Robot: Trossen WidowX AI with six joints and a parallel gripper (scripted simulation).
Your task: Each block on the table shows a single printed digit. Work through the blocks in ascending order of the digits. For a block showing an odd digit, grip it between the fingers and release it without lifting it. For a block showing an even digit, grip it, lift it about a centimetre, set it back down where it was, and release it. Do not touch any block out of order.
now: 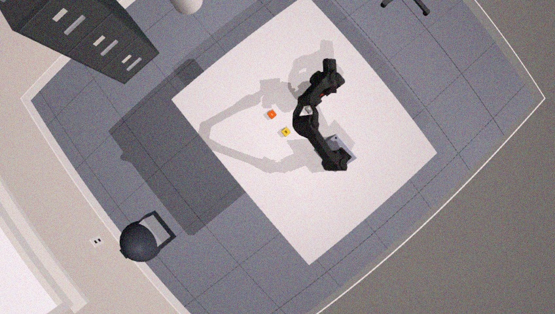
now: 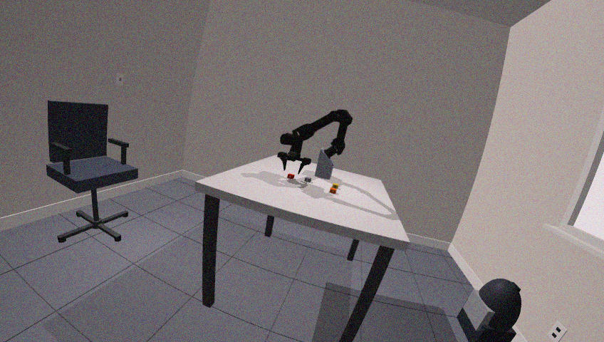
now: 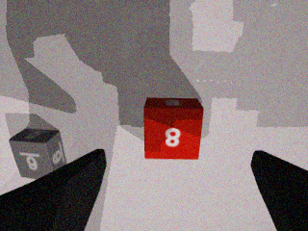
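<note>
Right now my gripper tip is 20 mm above the red block and 10 mm short of it. From my gripper tip the other things lie so: grey block (100 mm to the left, 20 mm below); yellow block (260 mm to the left, 20 mm below); orange block (250 mm to the left, 110 mm ahead, 20 mm below).
</note>
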